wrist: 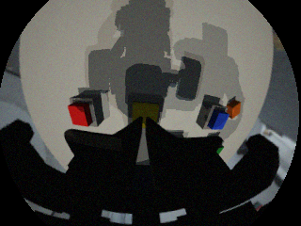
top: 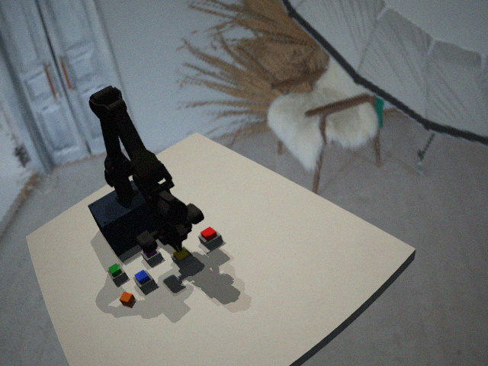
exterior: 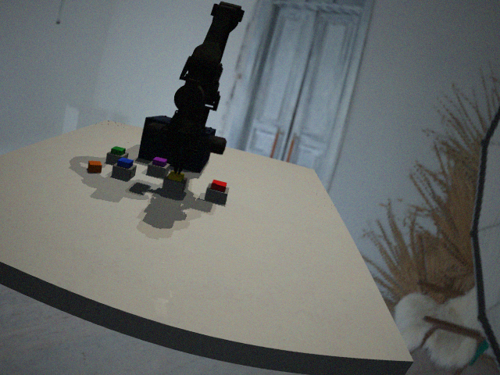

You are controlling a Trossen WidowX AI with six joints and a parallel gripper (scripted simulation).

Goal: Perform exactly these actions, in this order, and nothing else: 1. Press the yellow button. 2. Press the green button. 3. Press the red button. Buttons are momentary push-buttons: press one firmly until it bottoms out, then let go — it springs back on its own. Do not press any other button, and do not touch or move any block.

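Right now the yellow button is 1 cm below my gripper tip. From my gripper tip the other things lie so: red button: 10 cm to the left, 2 cm ahead; purple button: 9 cm behind, 5 cm to the right; blue button: 13 cm to the right, 2 cm behind.
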